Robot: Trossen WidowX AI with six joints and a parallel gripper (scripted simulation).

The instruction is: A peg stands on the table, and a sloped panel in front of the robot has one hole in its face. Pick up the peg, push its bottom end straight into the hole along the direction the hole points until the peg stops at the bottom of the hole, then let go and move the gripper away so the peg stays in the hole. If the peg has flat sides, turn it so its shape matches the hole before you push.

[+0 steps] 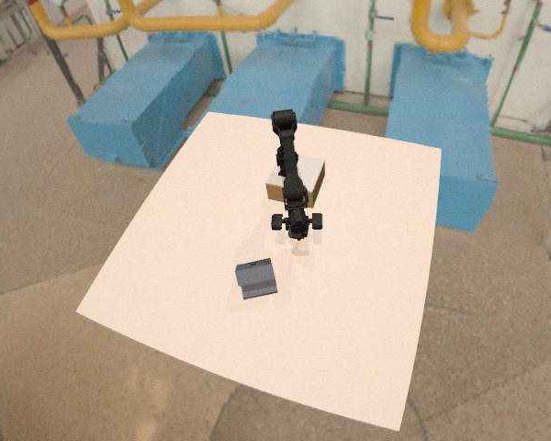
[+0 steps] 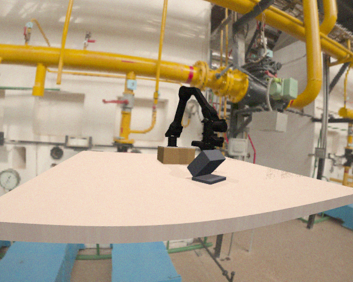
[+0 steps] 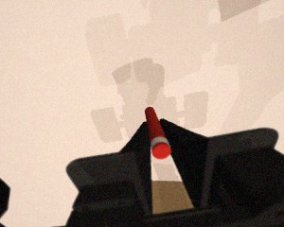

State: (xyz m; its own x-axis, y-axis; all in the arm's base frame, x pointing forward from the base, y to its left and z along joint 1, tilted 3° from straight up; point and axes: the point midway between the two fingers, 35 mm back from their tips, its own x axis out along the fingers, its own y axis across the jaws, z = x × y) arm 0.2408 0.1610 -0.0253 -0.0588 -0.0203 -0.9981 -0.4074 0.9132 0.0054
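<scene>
The grey sloped panel lies 22 cm ahead of my gripper tip, 7 cm to the right of it and 1 cm above it. Also, from my gripper tip: round red peg: 2 cm above.
</scene>
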